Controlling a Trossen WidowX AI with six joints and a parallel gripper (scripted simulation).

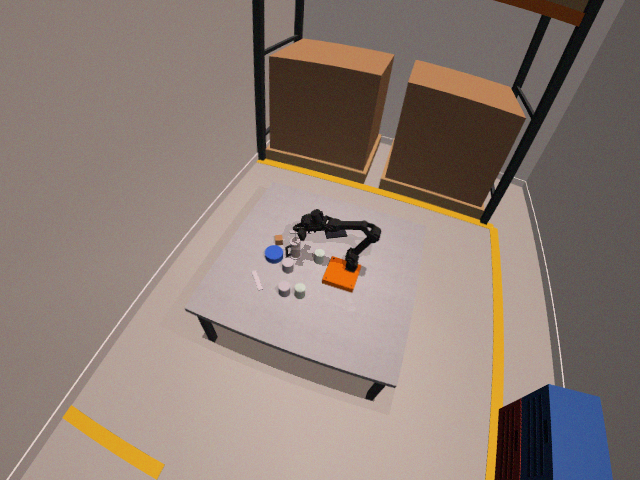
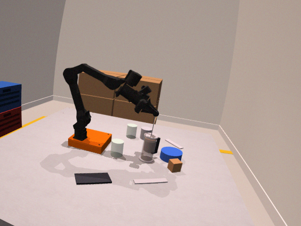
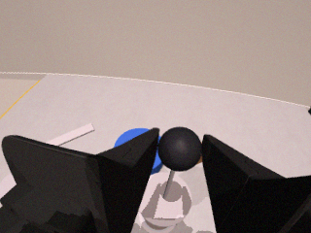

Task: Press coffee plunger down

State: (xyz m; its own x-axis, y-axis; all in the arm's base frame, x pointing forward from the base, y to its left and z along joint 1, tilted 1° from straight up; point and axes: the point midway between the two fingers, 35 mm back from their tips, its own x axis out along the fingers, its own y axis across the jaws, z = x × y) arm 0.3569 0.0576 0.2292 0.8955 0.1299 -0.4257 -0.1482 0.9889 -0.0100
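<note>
The coffee press is 13 cm below my gripper tip and 1 cm to the left of it. Also, from my gripper tip: small brown cube 23 cm below, 14 cm ahead, 4 cm to the right; then blue disc 23 cm below, 10 cm ahead, 8 cm to the left.
</note>
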